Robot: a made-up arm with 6 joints.
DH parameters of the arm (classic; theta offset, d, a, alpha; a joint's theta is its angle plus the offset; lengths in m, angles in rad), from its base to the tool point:
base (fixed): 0 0 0 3.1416
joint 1: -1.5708 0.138 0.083 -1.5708
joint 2: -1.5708 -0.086 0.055 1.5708
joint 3: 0 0.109 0.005 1.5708
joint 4: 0 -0.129 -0.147 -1.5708
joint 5: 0 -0.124 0.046 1.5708
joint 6: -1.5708 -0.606 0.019 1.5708
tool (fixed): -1.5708 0.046 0 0
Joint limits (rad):
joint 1: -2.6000..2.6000
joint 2: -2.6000..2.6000
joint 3: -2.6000..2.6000
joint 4: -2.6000..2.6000
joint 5: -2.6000..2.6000
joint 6: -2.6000..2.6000
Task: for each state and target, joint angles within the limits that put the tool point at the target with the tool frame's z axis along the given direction. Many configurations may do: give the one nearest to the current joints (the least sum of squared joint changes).
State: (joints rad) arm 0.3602 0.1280 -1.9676 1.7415 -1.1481 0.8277
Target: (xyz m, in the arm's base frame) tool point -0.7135 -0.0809 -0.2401 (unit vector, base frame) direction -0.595 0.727 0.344
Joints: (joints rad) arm 0.8028 -0.7235 -2.3337 2.3405 -0.7056 0.8590
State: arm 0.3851 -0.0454 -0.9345 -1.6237 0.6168 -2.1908
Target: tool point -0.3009 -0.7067 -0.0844 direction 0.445 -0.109 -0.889
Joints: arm 1.0426 -0.8263 -0.4830 -2.0491 0.5707 -2.5527
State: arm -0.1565 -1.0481 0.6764 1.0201 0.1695 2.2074
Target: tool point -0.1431 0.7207 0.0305 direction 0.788 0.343 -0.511
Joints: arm -0.5288 -0.9299 0.9494 0.7890 0.4278 2.0259
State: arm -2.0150 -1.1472 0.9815 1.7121 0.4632 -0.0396
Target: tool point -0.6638 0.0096 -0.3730 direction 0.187 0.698 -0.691
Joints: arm -2.6000 -1.5191 0.7220 1.6904 0.4268 0.6390
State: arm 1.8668 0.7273 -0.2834 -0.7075 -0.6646 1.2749
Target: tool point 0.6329 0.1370 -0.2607 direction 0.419 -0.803 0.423
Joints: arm 1.2650 0.8659 -0.9336 -0.7617 -0.9481 1.0459
